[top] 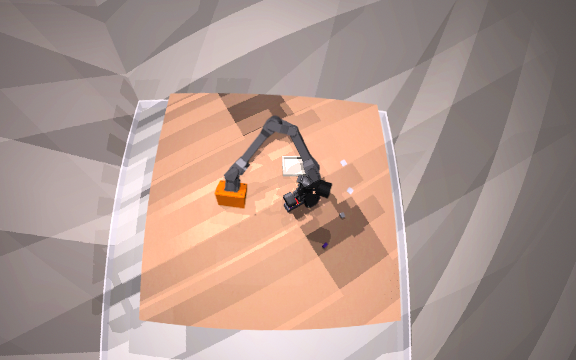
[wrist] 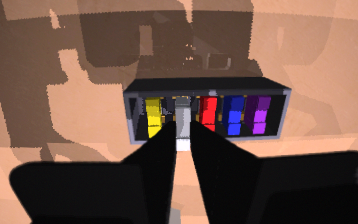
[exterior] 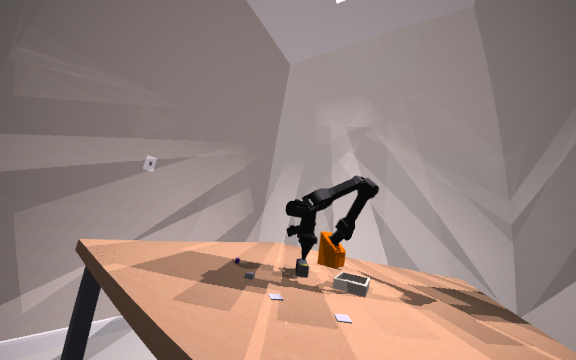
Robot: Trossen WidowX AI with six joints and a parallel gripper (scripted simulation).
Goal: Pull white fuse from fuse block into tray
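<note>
The tray lies 3 cm behind my gripper tip, 18 cm to the left of it and 5 cm below it. Also, from my gripper tip: white fuse 1 cm below.
</note>
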